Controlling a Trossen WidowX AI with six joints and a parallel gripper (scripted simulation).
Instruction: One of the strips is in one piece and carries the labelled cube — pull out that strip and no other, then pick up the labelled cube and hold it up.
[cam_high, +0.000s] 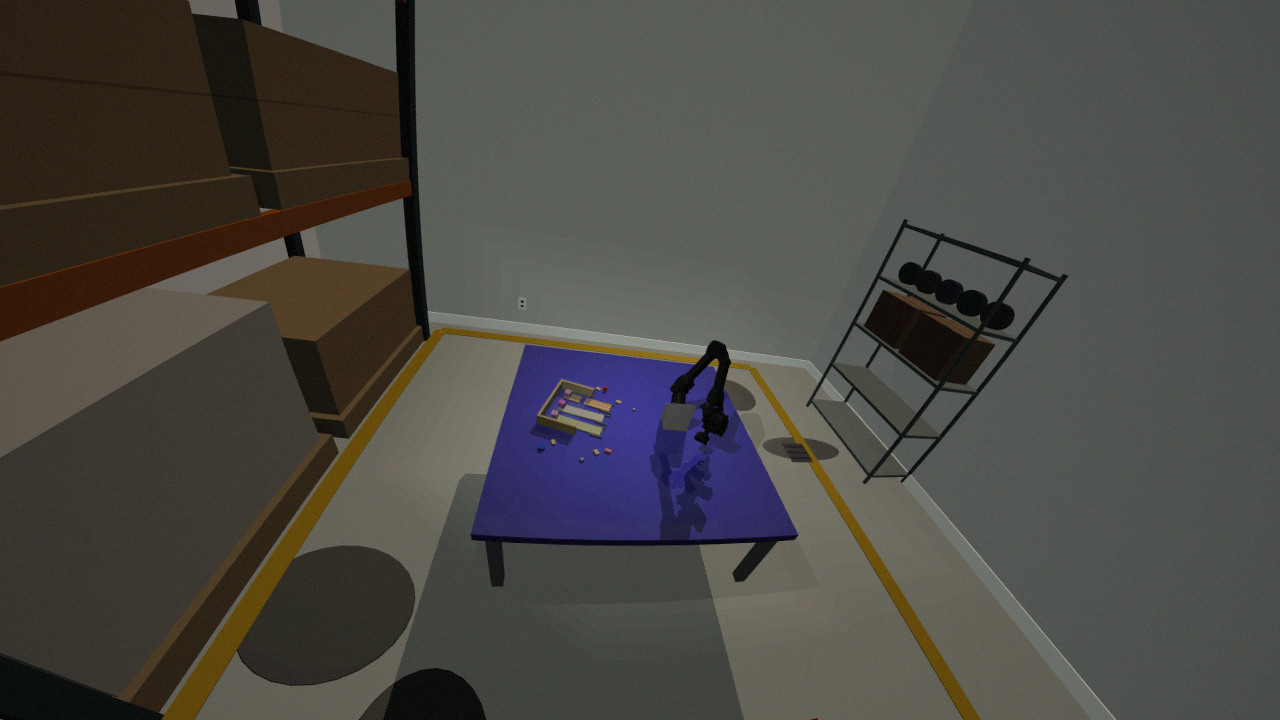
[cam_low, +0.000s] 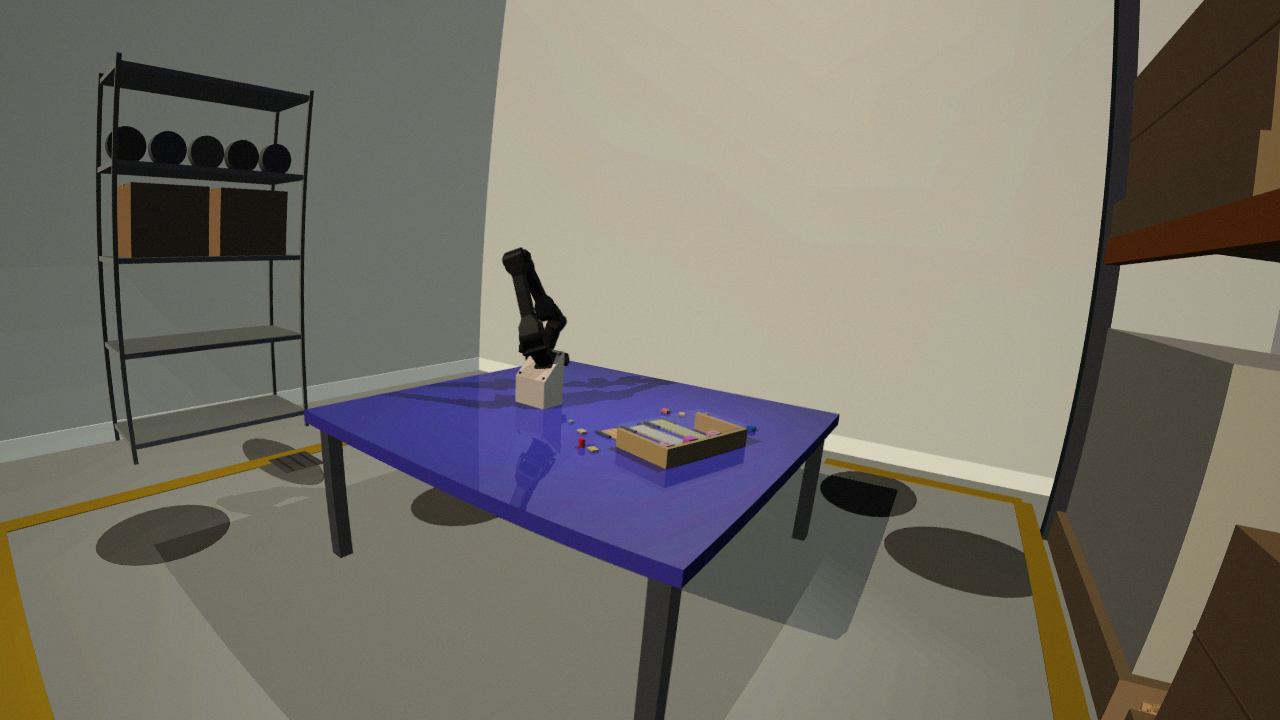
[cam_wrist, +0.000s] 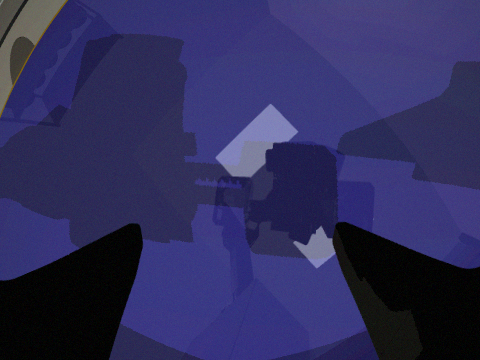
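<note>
Right now the grey strip is 61 cm ahead of my gripper tip, 27 cm to the right of it and 5 cm below it.
</note>
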